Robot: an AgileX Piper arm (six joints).
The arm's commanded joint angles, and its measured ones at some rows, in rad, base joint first. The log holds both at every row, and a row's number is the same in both.
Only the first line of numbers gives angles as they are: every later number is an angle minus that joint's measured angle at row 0.
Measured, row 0: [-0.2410 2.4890 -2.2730 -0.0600 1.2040 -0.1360]
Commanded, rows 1 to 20: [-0.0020 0.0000 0.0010 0.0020 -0.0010 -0.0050]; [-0.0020 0.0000 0.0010 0.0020 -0.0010 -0.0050]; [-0.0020 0.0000 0.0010 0.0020 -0.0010 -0.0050]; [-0.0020 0.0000 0.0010 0.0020 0.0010 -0.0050]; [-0.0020 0.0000 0.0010 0.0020 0.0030 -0.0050]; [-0.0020 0.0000 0.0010 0.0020 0.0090 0.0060]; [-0.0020 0.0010 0.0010 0.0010 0.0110 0.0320]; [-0.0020 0.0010 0.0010 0.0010 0.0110 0.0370]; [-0.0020 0.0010 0.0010 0.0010 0.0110 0.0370]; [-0.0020 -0.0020 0.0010 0.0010 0.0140 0.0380]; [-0.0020 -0.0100 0.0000 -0.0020 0.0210 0.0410]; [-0.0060 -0.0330 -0.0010 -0.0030 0.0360 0.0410]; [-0.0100 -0.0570 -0.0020 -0.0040 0.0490 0.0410]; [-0.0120 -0.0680 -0.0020 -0.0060 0.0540 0.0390]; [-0.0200 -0.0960 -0.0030 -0.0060 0.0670 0.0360]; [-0.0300 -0.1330 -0.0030 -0.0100 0.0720 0.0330]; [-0.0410 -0.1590 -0.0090 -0.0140 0.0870 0.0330]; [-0.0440 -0.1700 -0.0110 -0.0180 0.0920 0.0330]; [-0.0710 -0.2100 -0.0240 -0.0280 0.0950 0.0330]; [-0.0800 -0.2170 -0.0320 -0.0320 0.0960 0.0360]
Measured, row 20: [-0.0560 -0.1880 -0.0150 -0.0100 0.0110 0.0380]
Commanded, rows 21 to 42: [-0.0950 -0.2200 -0.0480 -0.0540 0.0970 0.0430]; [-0.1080 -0.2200 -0.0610 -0.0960 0.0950 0.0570]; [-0.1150 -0.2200 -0.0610 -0.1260 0.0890 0.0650]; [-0.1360 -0.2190 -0.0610 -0.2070 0.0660 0.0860]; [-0.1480 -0.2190 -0.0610 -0.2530 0.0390 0.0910]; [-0.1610 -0.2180 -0.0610 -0.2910 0.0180 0.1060]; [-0.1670 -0.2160 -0.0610 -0.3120 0.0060 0.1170]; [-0.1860 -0.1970 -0.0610 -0.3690 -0.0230 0.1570]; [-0.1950 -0.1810 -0.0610 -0.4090 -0.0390 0.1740]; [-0.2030 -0.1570 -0.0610 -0.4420 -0.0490 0.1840]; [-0.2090 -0.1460 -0.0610 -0.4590 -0.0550 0.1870]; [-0.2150 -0.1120 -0.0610 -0.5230 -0.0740 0.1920]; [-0.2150 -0.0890 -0.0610 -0.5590 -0.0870 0.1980]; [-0.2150 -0.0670 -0.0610 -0.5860 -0.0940 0.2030]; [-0.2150 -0.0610 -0.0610 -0.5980 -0.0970 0.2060]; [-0.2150 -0.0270 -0.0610 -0.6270 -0.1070 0.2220]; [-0.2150 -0.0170 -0.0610 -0.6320 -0.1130 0.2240]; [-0.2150 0.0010 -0.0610 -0.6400 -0.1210 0.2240]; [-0.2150 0.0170 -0.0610 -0.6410 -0.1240 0.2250]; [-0.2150 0.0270 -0.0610 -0.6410 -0.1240 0.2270]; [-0.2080 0.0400 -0.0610 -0.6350 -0.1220 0.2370]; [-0.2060 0.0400 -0.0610 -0.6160 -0.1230 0.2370]
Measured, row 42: [-0.2110 0.0380 -0.0590 -0.6230 -0.1110 0.2280]
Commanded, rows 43 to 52: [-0.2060 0.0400 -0.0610 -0.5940 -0.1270 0.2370]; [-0.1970 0.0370 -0.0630 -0.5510 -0.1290 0.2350]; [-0.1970 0.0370 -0.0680 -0.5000 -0.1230 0.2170]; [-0.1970 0.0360 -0.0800 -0.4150 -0.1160 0.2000]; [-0.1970 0.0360 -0.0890 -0.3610 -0.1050 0.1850]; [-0.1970 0.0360 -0.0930 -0.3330 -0.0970 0.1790]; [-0.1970 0.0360 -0.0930 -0.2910 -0.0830 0.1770]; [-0.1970 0.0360 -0.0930 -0.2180 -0.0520 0.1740]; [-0.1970 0.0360 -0.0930 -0.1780 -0.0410 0.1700]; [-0.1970 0.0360 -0.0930 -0.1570 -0.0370 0.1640]
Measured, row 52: [-0.1980 0.0420 -0.0910 -0.1910 -0.0520 0.1770]
